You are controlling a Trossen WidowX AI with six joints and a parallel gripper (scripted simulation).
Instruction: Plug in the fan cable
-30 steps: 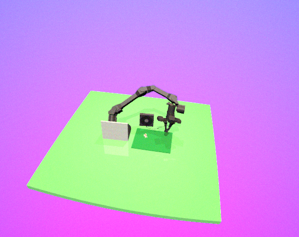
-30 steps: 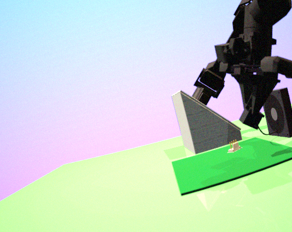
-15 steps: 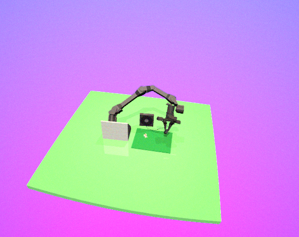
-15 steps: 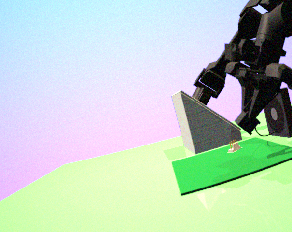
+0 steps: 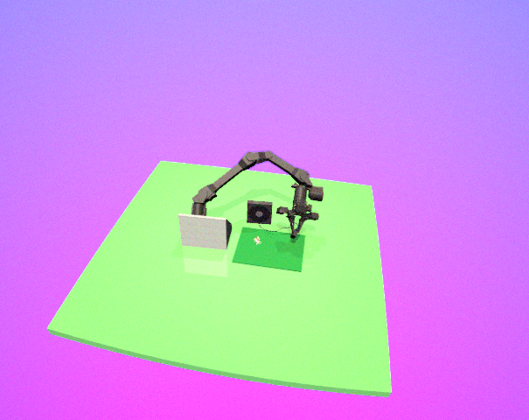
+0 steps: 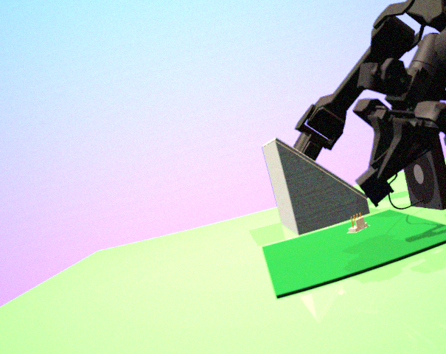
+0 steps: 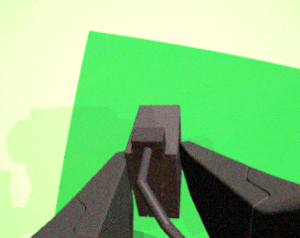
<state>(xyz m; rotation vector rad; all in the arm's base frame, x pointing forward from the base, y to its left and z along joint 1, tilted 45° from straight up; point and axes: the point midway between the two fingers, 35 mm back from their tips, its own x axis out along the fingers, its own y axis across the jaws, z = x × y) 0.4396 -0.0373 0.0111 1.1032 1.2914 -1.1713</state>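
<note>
Right now my gripper tip is 11 cm past the dark green board, 1 cm to the left of it and 10 cm above it. Also, from my gripper tip: black fan (16 cm behind, 17 cm to the left, 3 cm below); then dark fan plug (1 cm below).
</note>
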